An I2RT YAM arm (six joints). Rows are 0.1 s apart.
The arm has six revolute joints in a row. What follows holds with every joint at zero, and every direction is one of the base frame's. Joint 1 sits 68 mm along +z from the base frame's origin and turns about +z. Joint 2 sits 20 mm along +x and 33.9 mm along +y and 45.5 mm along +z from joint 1 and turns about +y. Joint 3 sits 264 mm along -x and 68.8 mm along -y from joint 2 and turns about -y. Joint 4 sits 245 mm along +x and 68.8 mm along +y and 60 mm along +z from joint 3 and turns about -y. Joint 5 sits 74 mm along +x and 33.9 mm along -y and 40.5 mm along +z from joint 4 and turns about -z. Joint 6 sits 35.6 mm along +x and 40.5 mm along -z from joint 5 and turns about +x. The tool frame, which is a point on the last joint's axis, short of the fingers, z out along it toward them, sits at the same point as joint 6; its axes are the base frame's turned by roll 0, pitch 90 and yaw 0 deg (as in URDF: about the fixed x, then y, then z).
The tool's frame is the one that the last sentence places.
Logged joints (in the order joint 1, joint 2, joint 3, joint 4, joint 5, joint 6), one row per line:
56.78, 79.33, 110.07, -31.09, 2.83, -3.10
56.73, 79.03, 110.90, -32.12, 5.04, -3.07
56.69, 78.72, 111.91, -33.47, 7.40, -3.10
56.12, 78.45, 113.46, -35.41, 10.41, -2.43
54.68, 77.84, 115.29, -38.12, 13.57, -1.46
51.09, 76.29, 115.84, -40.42, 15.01, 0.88
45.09, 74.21, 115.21, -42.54, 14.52, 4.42
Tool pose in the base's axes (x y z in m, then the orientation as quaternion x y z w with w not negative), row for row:
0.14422, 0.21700, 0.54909, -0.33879, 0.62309, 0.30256, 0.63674
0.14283, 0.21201, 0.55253, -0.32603, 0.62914, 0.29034, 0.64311
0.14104, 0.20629, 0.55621, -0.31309, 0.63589, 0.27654, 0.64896
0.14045, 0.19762, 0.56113, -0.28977, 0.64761, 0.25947, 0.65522
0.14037, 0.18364, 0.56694, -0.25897, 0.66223, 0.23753, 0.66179
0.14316, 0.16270, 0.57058, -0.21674, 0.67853, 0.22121, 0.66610
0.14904, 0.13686, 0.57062, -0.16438, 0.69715, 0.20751, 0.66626
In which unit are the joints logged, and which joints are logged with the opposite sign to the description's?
The joints are logged in degrees. Opposite sign: none.
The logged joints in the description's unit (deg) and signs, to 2 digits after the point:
56.78, 79.33, 110.07, -31.09, 2.83, -3.10
56.73, 79.03, 110.90, -32.12, 5.04, -3.07
56.69, 78.72, 111.91, -33.47, 7.40, -3.10
56.12, 78.45, 113.46, -35.41, 10.41, -2.43
54.68, 77.84, 115.29, -38.12, 13.57, -1.46
51.09, 76.29, 115.84, -40.42, 15.01, 0.88
45.09, 74.21, 115.21, -42.54, 14.52, 4.42

